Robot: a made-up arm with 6 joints.
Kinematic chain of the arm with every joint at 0, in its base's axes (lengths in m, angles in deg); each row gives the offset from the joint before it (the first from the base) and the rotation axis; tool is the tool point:
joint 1: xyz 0 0 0.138 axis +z
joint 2: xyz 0 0 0 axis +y
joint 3: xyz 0 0 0.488 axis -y
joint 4: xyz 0 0 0 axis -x
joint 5: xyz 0.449 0 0 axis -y
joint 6: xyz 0 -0.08 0 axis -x
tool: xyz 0 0 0
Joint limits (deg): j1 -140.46..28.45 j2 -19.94..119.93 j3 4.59..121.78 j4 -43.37..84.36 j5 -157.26..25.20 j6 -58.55..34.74
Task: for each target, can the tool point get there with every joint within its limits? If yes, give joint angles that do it. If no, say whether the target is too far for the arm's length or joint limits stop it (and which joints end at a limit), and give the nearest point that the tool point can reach.
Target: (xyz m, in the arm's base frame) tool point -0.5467 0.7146 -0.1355
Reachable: no: joint limits stop it (at a limit: joint 1, joint 2, joint 3) | nearest point -0.2019 -0.0718 -0.4974 | short by 0.932 m
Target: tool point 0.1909 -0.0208 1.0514
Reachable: yes | joints 5.28 3.63 64.49 61.44 -66.70 -4.84
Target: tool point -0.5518 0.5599 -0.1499
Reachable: no: joint limits stop it (at a limit: joint 1, joint 2, joint 3) | nearest point -0.2055 -0.0728 -0.4990 | short by 0.801 m
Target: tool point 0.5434 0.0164 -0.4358
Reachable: yes | joints 7.69 105.03 16.66 45.07 -75.42 -40.72
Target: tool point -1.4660 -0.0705 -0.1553
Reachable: no: too far | nearest point -0.7520 -0.5171 -0.0888 | short by 0.845 m
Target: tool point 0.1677 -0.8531 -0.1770
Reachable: yes | joints -75.43 99.21 60.00 49.20 -93.29 3.91
